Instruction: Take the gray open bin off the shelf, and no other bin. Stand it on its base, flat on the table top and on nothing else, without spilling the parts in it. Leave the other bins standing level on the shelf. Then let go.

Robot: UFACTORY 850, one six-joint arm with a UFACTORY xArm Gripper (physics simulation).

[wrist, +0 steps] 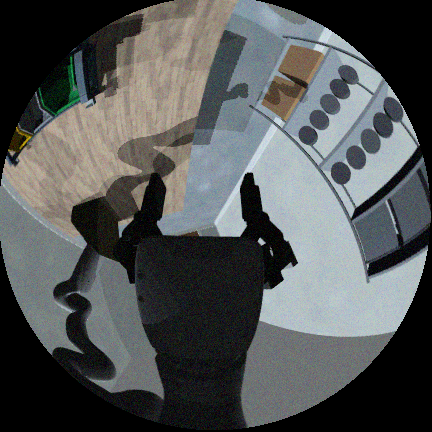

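My gripper is open, with nothing between its two black fingers. At the far left edge of the wrist view, a gray-rimmed open bin with a dark inside appears between a green bin and a yellow bin. The bins stand in a row on a dark-framed shelf, well away from the fingers. The parts in the gray bin cannot be made out. The wood-patterned table top spreads across the upper left, with the arm's shadow on it.
A dark box-like block shows at the lower left, beside the left finger. At the right, a rack holds brown boxes and rows of dark round items. Dark gray panels show at the far right.
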